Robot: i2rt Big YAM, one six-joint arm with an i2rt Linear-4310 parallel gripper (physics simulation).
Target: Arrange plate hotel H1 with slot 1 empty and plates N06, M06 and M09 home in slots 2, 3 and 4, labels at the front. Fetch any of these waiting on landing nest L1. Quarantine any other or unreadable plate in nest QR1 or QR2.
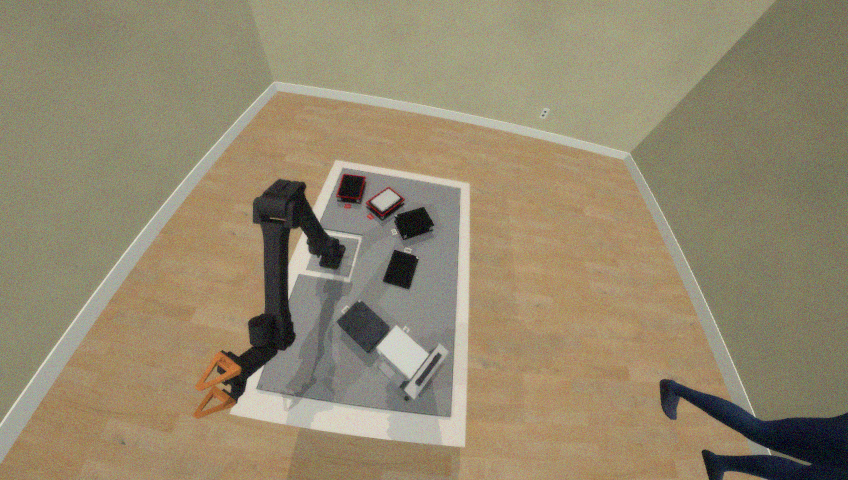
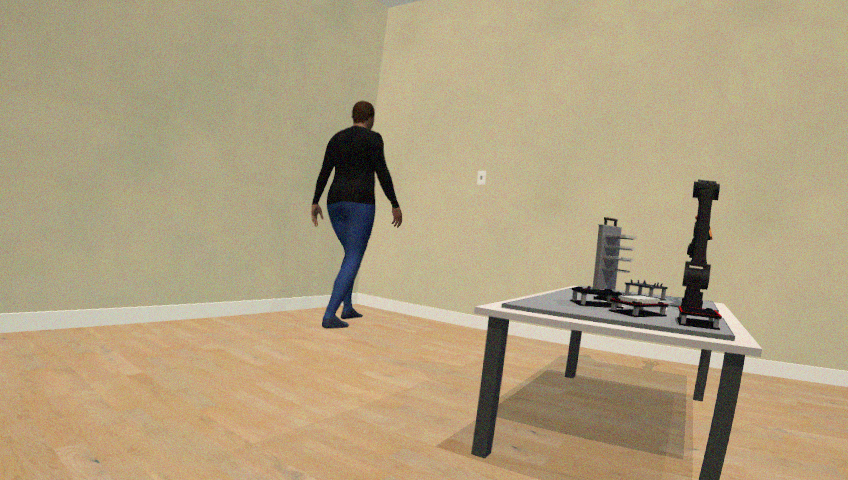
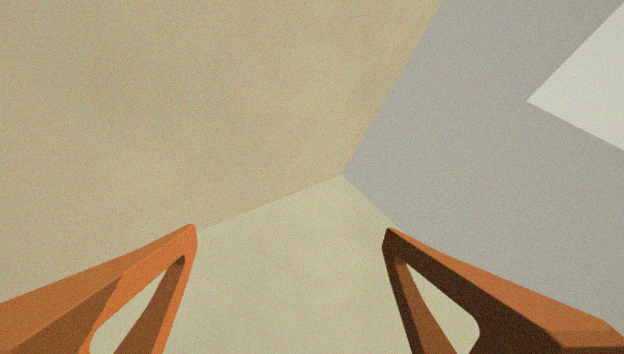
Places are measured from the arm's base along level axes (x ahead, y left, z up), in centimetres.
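Pixels of known places: gripper, fingertip midpoint: [image 1: 195, 403] [image 3: 294, 236]; arm's base, link origin: [image 1: 332, 256].
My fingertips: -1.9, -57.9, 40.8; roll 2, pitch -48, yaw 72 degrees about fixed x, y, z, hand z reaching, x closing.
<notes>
Ahead of a thing's pixels: the offset from my fingertips to its middle, as dx, dy, dz. "*": to the spot under its first point.
My gripper [image 1: 196, 402] [image 3: 294, 236] is open and empty, with orange fingers spread beyond the table's near left corner. Hotel H1 @[+44.2, +19.1, -22.2] [image 1: 426, 372] [image 2: 608, 255] is a grey tower with a top handle and several thin shelves; a flat white surface @[* +40.6, +20.7, -12.2] [image 1: 402, 352] extends from it. Whether plates sit on its shelves is unclear. A white plate @[+17.9, +92.5, -35.5] [image 1: 386, 200] [image 2: 639, 298] lies on a red-edged nest at the far end. Another red-edged nest @[-2.0, +97.5, -37.9] [image 1: 351, 187] [image 2: 700, 311] shows a black top. Labels are too small to read, so which plate this is, and which nest is L1, cannot be told.
Black stands [image 1: 414, 222] [image 1: 401, 268] and a dark grey one @[+24.8, +30.2, -36.4] [image 1: 363, 325] stand between the red-edged nests and the hotel. The arm's base is inside a white outline @[* +12.0, +59.6, -41.5] [image 1: 355, 258] at the table's left edge. A person [image 1: 791, 431] [image 2: 354, 166] is on the floor away from the table.
</notes>
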